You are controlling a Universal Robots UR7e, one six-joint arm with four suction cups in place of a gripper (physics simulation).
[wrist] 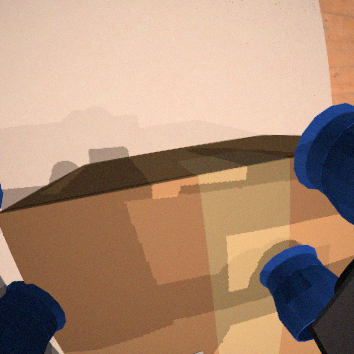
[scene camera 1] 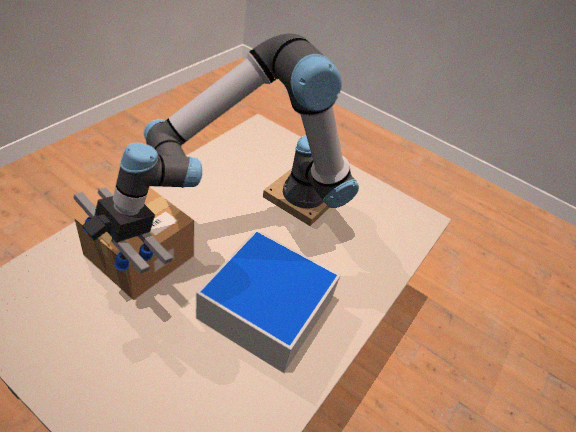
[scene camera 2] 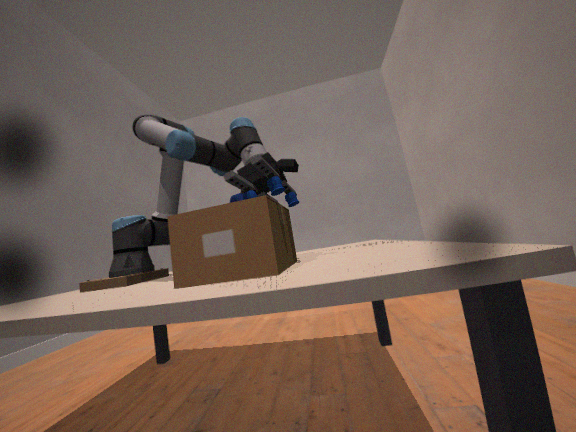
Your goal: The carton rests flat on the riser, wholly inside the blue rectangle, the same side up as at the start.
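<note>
The brown carton [scene camera 1: 179, 240] [scene camera 2: 222, 261] [wrist: 105, 246] stands on the table at the far left, label side up, apart from the riser. My suction gripper [scene camera 1: 119, 240] [scene camera 2: 262, 190] [wrist: 175, 246] is tilted on the carton's top. Two of its blue cups press on the top near one edge, and the other two hang past the edge in the air. The grey riser [scene camera 1: 243, 326] stands to the right of the carton, and its top is the blue rectangle [scene camera 1: 269, 283], which is bare. The riser is not in the second scene view or the wrist view.
The arm's base [scene camera 1: 303, 201] [scene camera 2: 129, 253] sits on a wooden plate behind the riser. The beige table top [scene camera 1: 372, 240] [scene camera 2: 393, 261] ends at the right and front, with wooden floor [scene camera 1: 449, 343] below. Grey walls close the room behind.
</note>
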